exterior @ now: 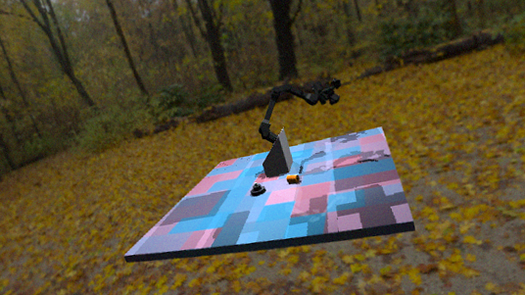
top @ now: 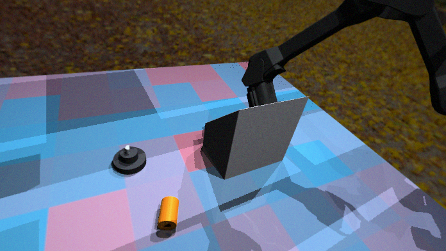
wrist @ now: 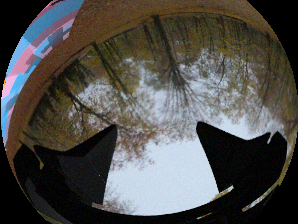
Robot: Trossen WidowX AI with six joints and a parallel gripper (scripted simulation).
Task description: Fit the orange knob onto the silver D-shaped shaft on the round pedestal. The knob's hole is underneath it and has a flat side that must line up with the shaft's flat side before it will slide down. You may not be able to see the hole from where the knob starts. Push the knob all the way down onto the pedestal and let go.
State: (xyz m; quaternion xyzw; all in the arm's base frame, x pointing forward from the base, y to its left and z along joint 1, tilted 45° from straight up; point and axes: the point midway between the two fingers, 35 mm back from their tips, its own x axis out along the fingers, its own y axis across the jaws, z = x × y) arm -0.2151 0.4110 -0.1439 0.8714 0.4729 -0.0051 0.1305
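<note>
The orange knob is 430 mm ahead of my gripper tip, 290 mm to the right of it and 400 mm below it. The rest, counted from my gripper tip: round pedestal (510 mm ahead, 460 mm to the right, 390 mm below).
</note>
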